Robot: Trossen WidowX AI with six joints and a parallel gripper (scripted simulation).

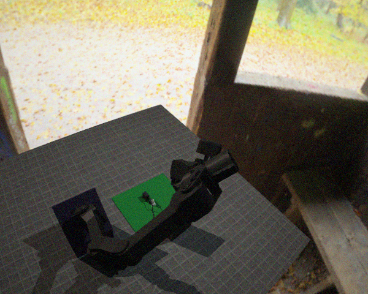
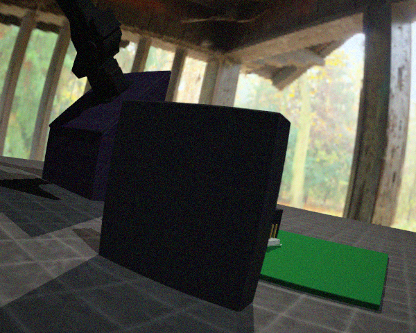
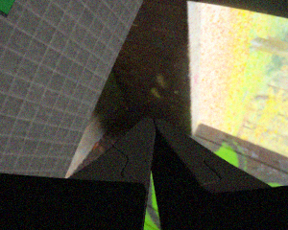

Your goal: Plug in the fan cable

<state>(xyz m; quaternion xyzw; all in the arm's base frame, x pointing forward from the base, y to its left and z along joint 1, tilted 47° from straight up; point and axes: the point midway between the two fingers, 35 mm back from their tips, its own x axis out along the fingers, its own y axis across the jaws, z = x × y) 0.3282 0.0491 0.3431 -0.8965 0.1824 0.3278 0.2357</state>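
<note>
Right now the fan plug is 41 cm below my gripper tip, 24 cm to the left of it and 3 cm behind it. Round my gripper tip: fan header (43 cm below, 20 cm to the left, 2 cm behind); then green board (44 cm below, 20 cm to the left, 2 cm behind); then dark fan (37 cm below, 2 cm to the left, 1 cm behind).
</note>
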